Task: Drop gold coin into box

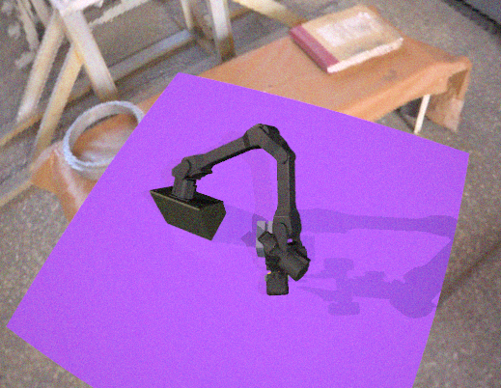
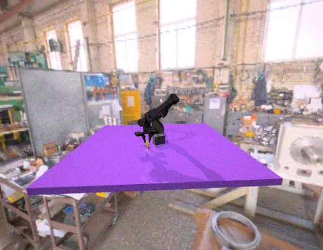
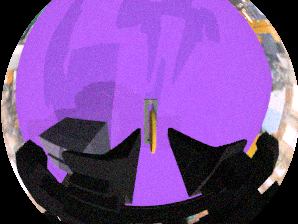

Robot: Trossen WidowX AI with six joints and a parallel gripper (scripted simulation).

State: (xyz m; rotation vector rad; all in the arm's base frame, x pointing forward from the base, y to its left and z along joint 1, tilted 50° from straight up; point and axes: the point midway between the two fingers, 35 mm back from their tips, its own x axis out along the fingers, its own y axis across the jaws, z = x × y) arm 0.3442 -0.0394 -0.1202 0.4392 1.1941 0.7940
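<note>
Right now the gold coin is 10 mm behind my gripper tip and 10 mm below it.
</note>
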